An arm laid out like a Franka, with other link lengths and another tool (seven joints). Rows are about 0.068 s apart.
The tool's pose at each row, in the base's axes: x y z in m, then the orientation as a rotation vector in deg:
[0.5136, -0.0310, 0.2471, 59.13, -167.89, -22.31]
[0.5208, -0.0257, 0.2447, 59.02, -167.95, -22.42]
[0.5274, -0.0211, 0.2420, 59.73, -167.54, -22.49]
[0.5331, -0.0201, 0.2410, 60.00, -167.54, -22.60]
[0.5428, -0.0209, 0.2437, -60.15, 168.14, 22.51]
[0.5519, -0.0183, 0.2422, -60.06, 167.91, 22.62]
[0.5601, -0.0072, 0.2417, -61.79, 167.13, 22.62]
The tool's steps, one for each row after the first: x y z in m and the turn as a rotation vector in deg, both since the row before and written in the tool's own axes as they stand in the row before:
[-0.0087, -0.0010, 0.0029, -0.05, -0.06, 0.07]
[-0.0078, -0.0012, 0.0031, -0.12, 0.17, -0.49]
[-0.0050, -0.0030, 0.0007, -0.03, -0.10, -0.17]
[-0.0072, -0.0060, -0.0037, 0.31, -0.55, -0.04]
[-0.0086, -0.0041, 0.0013, -0.01, -0.25, -0.02]
[-0.0132, 0.0030, 0.0025, -0.02, 0.01, -1.21]

